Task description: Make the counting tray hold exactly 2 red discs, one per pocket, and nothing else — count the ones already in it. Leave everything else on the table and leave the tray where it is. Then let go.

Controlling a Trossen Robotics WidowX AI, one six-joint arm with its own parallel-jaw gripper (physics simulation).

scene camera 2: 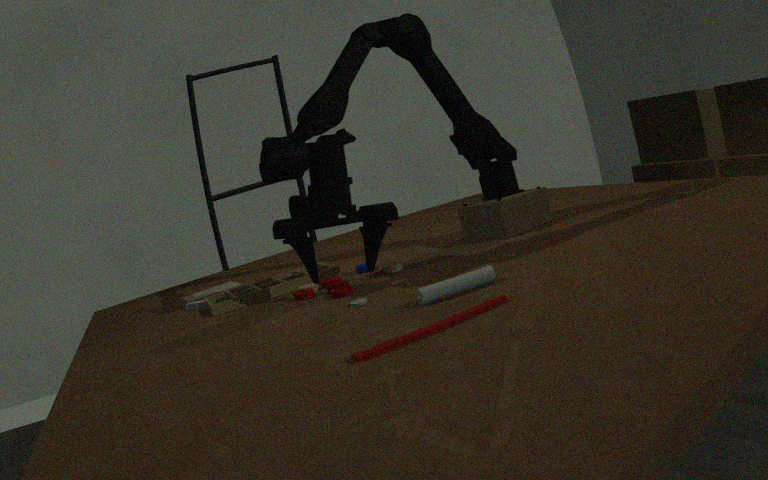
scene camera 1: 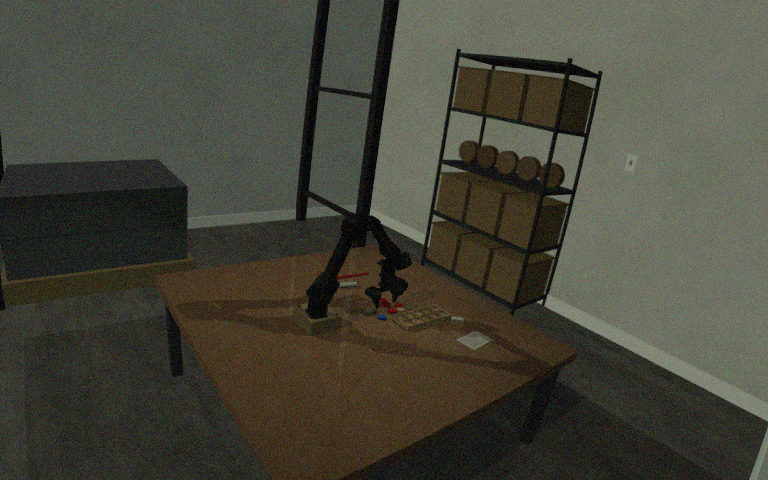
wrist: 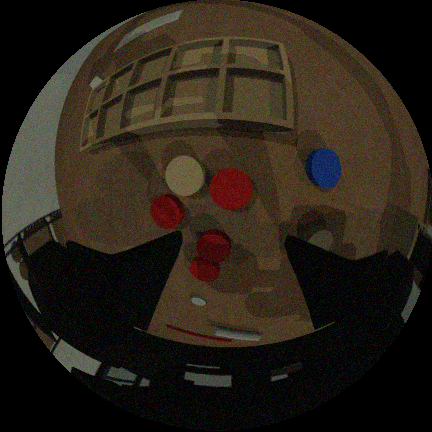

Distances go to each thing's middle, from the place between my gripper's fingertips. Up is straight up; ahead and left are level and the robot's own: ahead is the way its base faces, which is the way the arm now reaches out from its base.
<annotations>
Right now my hand is 60 mm past the blue disc [wrist: 322, 166], 70 mm to the left of it and 10 mm above it. From my hand the other things lie so: wooden counting tray [wrist: 228, 81] 100 mm ahead, 130 mm to the right; then long red rod [scene camera 2: 419, 334] 10 mm ahead, 330 mm to the left, 10 mm below.
</annotations>
